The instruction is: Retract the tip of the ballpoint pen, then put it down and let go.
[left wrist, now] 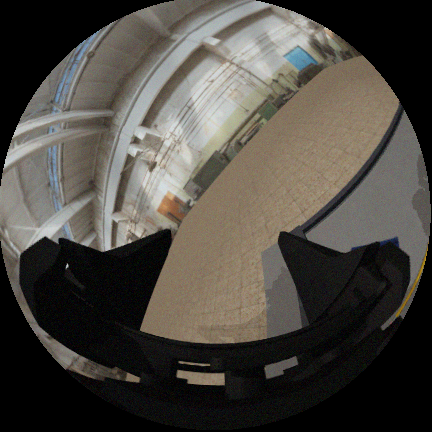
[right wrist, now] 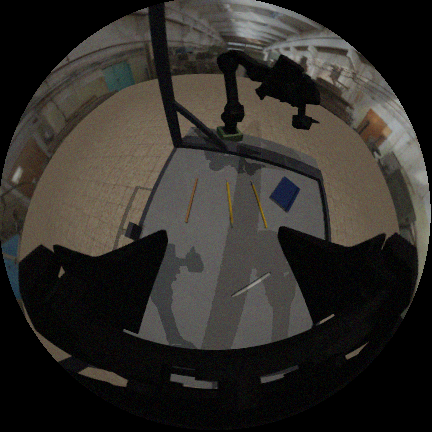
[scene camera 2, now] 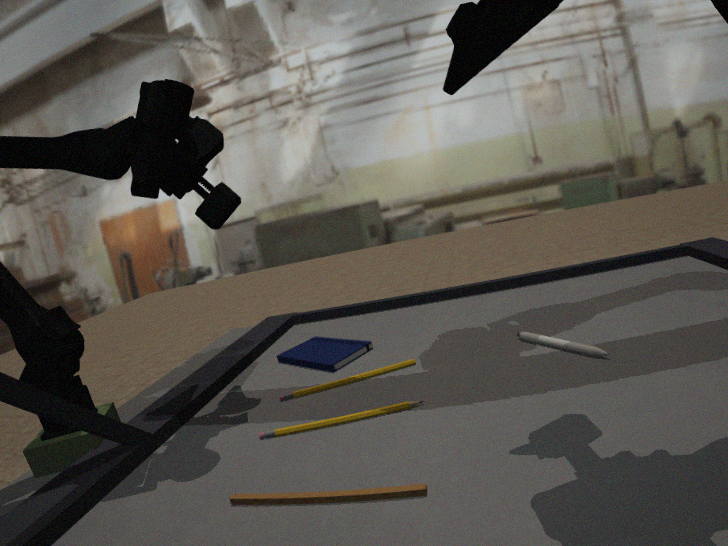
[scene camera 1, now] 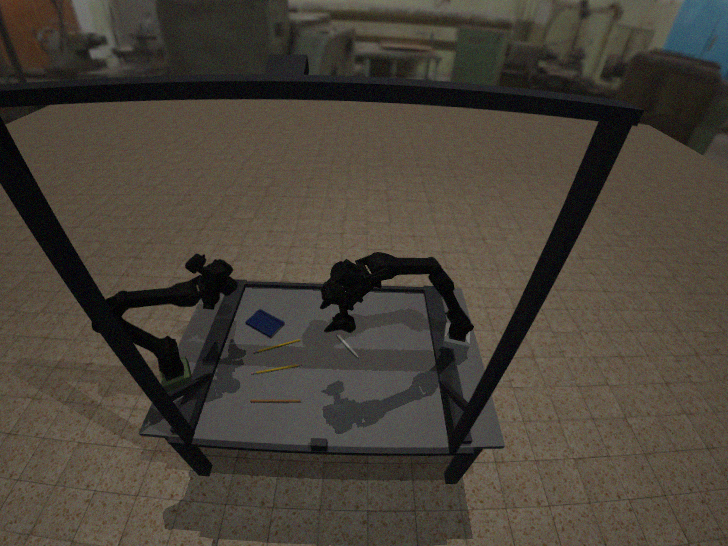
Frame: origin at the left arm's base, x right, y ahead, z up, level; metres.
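Seen in the pictures: left gripper, fingertip midpoint: (left wrist: 226, 236) (right wrist: 318, 110) (scene camera 2: 201, 183); right gripper, fingertip midpoint: (right wrist: 223, 234) (scene camera 2: 458, 82) (scene camera 1: 323, 319); left arm's base, origin of the base link: (right wrist: 229, 129) (scene camera 1: 173, 371); right arm's base, origin of the base link: (scene camera 1: 457, 334).
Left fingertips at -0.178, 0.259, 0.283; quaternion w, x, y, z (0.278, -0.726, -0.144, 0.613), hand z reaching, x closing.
Note:
Offsets run from my left fingertips to a thing's top centre, as dx, dy, dz. Level surfaces: height alone.
The white ballpoint pen @(+0.349, +0.374, -0.310) (scene camera 1: 347, 346) (scene camera 2: 562, 344) (right wrist: 251, 284) lies flat and slanted on the grey table. Its tapered end points lower right in scene camera 2, and its other end looks dark. Whether the writing tip is out is too small to tell. My right gripper (scene camera 1: 325, 317) (right wrist: 223, 234) is open and empty, high above the table near the pen, which shows between and below its fingers in the right wrist view. My left gripper (left wrist: 226, 236) is open and empty, raised over the table's left edge, far from the pen.
A blue notebook @(+0.081, +0.122, -0.311) (scene camera 1: 265, 323) (scene camera 2: 325, 353) (right wrist: 285, 194), two yellow pencils @(+0.218, +0.125, -0.316) (scene camera 1: 276, 346) @(+0.318, +0.087, -0.314) (scene camera 1: 276, 369) and an orange stick @(+0.440, +0.037, -0.316) (scene camera 1: 275, 401) (scene camera 2: 329, 495) lie left of the pen in scene camera 1. A dark frame (scene camera 1: 579, 217) stands around the table @(dz -0.322) (scene camera 1: 388, 431).

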